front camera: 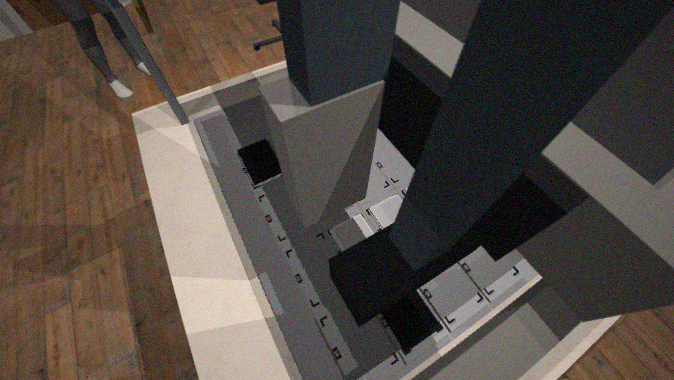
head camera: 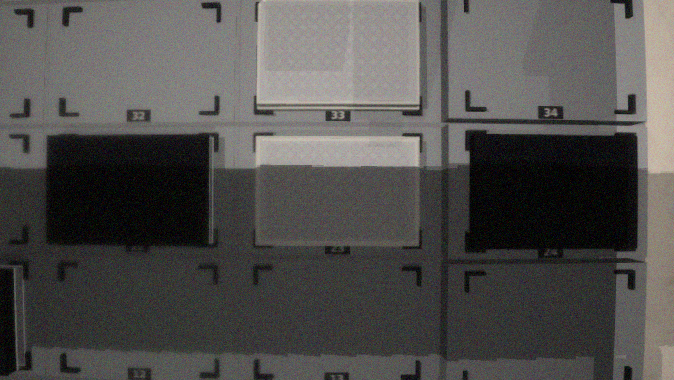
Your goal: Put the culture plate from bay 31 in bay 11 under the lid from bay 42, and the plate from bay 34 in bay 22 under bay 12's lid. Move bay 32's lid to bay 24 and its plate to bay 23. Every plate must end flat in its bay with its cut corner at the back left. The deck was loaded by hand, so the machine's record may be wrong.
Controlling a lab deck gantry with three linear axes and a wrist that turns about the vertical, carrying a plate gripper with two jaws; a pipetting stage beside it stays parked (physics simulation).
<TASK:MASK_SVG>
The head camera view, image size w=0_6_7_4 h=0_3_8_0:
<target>black lid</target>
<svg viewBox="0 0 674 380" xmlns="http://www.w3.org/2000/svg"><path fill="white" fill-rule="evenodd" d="M470 135L469 232L471 249L637 248L638 136Z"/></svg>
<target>pale plate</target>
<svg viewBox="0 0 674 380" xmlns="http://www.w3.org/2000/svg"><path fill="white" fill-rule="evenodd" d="M258 3L257 109L259 111L419 110L419 0L262 0Z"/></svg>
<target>black lid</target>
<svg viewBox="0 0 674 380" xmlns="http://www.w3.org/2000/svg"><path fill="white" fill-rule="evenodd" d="M210 136L206 134L47 135L46 244L208 246Z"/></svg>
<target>pale plate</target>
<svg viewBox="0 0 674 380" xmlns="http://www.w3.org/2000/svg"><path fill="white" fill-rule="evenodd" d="M256 136L255 245L419 246L420 137Z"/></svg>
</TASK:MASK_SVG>
